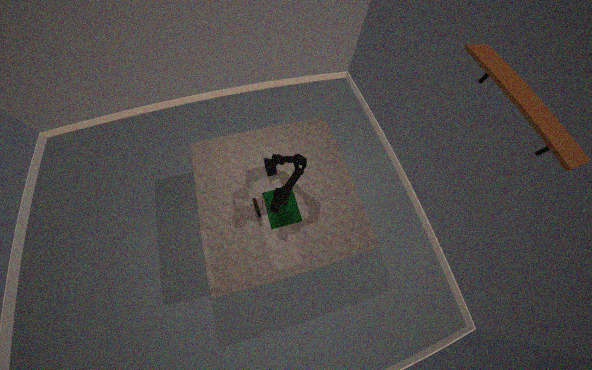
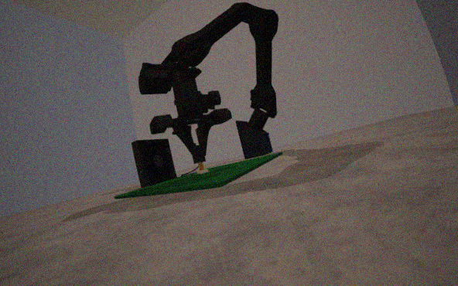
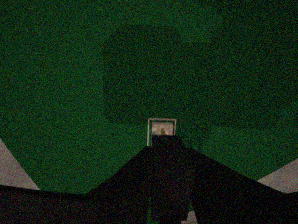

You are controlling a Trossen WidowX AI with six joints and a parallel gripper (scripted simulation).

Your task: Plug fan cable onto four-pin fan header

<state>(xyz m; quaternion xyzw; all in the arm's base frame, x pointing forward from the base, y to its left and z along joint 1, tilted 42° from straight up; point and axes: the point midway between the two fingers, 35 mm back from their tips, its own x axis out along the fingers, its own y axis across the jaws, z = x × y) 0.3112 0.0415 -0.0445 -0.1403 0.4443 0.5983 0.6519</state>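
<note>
Right now my gripper tip is 1 cm to the left of the fan plug and 1 cm below it. Round my gripper tip: green board 2 cm ahead, 3 cm to the left, 5 cm below; then black fan 1 cm ahead, 15 cm to the right, 2 cm above; then four-pin fan header 1 cm to the right, 4 cm below.
</note>
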